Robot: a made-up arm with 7 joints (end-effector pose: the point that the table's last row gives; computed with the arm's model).
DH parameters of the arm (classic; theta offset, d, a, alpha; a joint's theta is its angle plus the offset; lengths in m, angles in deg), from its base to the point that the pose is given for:
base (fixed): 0 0 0 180
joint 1: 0 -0.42 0 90
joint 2: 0 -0.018 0 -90
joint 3: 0 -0.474 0 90
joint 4: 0 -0.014 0 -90
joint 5: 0 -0.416 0 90
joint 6: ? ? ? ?
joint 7: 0 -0.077 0 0
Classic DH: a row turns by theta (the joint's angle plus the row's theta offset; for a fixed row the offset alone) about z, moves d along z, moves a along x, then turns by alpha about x.
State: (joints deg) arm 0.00 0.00 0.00 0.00 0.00 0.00 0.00
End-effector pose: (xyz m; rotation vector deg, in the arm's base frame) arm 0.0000 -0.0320 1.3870 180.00 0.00 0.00
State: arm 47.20 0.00 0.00 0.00 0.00 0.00 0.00
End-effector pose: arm -0.0235 -0.0217 1.3870 164.95 -72.06 0.00
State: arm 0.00 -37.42 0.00 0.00 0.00 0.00 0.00
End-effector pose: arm -0.5876 -0.0320 1.1880 170.49 0.00 57.74
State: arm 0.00 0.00 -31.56 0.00 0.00 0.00 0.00
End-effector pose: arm 0.0073 -0.0299 1.3870 173.22 48.95 0.00
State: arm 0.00 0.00 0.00 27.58 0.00 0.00 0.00
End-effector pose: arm 0.2283 -0.0320 1.3310 174.81 0.00 -42.91
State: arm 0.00 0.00 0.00 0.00 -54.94 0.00 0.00
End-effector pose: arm 0.0000 -0.0320 1.3870 159.71 83.03 0.00
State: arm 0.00 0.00 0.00 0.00 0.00 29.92 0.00
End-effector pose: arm 0.0384 -0.0320 1.3767 173.90 0.00 -46.47
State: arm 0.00 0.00 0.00 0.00 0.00 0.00 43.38
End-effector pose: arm 0.0000 -0.0320 1.3870 167.26 -66.53 0.00
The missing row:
joint 6: 0 0 0 -90
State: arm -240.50 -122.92 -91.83 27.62 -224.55 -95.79 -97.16
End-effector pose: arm 0.5123 0.4622 -0.0601 -57.83 -40.14 -47.69
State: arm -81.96 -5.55 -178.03 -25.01 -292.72 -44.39 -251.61
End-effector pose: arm 0.0786 0.1195 1.3288 -118.86 -94.20 76.55
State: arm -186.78 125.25 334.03 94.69 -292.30 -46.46 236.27
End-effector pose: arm -0.1120 -0.2362 -0.1746 -48.26 -51.89 -68.66
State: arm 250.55 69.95 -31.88 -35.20 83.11 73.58 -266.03
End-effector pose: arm -0.0343 0.7627 0.8591 58.15 -42.11 -13.13
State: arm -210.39 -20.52 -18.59 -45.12 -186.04 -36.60 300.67
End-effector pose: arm 0.4244 0.3930 1.1092 -89.64 -134.84 38.40
